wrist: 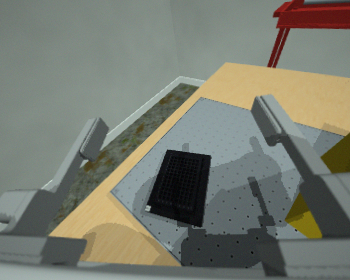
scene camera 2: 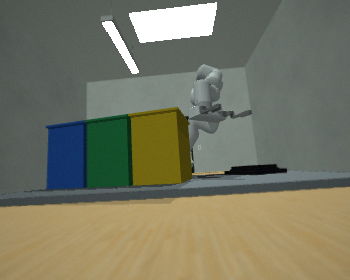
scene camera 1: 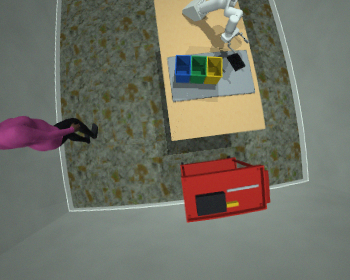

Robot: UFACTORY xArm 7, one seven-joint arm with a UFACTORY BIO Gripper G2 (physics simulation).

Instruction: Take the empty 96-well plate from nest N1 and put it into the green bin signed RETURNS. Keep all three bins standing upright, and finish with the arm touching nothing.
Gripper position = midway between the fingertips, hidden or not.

In view: my gripper [wrist: 173, 113], a black 96-well plate [wrist: 178, 189] and a blue bin [scene camera 2: 67, 143].
The wrist view misses the blue bin: it is out of frame.
